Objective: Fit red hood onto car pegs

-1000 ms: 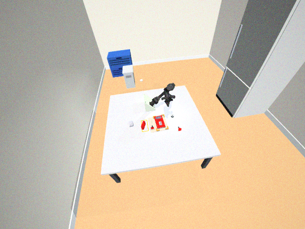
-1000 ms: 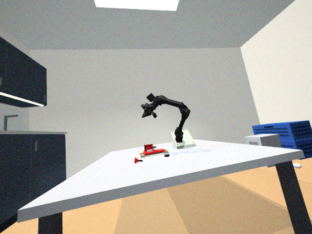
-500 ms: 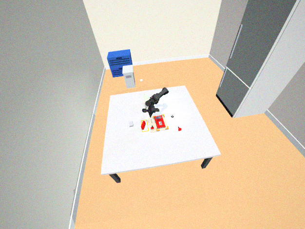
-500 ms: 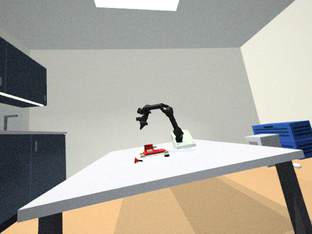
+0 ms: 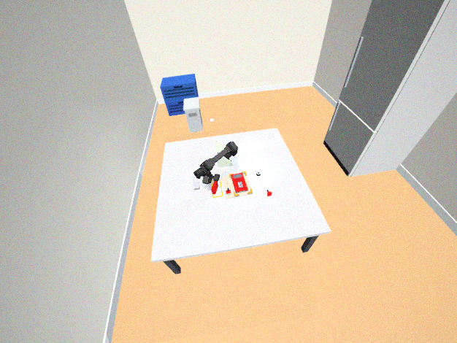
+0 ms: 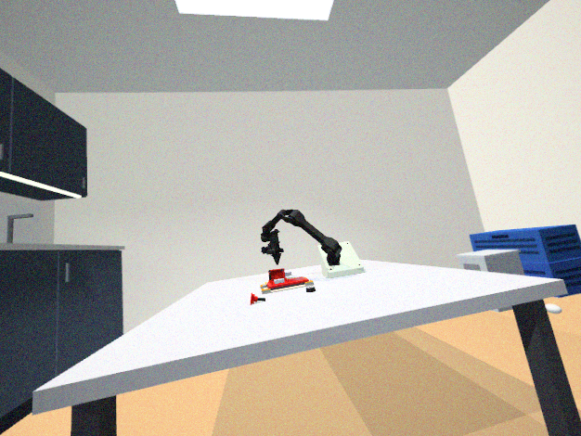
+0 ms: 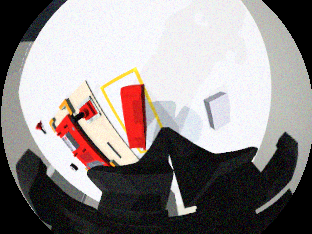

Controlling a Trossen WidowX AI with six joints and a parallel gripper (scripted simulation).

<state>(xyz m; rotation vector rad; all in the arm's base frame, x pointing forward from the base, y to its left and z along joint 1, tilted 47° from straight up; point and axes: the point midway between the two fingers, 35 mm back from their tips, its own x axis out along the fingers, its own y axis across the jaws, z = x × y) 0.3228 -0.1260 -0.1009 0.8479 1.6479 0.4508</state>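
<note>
Now: gripper tip 10 mm short of the red hood, 40 mm to the right of it and 60 mm above it. Also, from my gripper tip: jig 20 mm behind, 240 mm to the left, 80 mm below; then black wheel 130 mm behind, 440 mm to the left, 80 mm below.
</note>
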